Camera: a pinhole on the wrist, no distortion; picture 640 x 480 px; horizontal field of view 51.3 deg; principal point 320.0 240.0 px. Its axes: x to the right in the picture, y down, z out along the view. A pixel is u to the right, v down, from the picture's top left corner.
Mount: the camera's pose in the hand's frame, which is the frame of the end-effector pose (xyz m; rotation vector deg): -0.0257 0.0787 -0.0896 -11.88 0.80 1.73
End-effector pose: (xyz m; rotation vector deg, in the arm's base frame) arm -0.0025 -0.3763 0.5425 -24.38 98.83 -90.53
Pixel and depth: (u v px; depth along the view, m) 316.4 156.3 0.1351
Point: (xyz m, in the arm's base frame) 0.0676 -0.3756 0.4657
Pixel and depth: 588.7 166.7 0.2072
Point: 0.0632 -0.4813 0.4321
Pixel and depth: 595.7 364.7 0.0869
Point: 0.0112 -0.3566 0.4307
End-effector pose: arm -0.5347 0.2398 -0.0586 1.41 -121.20 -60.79
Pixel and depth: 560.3 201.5 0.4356
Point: -0.8030 0.5224 0.0034
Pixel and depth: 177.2 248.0 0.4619
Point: -0.6264 0.6416 -0.1443
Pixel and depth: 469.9 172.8 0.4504
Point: -0.7817 0.5418 -0.0505
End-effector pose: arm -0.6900 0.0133 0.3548 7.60 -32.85 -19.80
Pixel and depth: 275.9 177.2 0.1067
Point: -0.6983 0.1086 0.3728
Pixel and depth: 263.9 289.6 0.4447
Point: -0.8669 0.2135 0.6514
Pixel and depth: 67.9 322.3 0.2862
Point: -0.8478 0.2132 0.4788
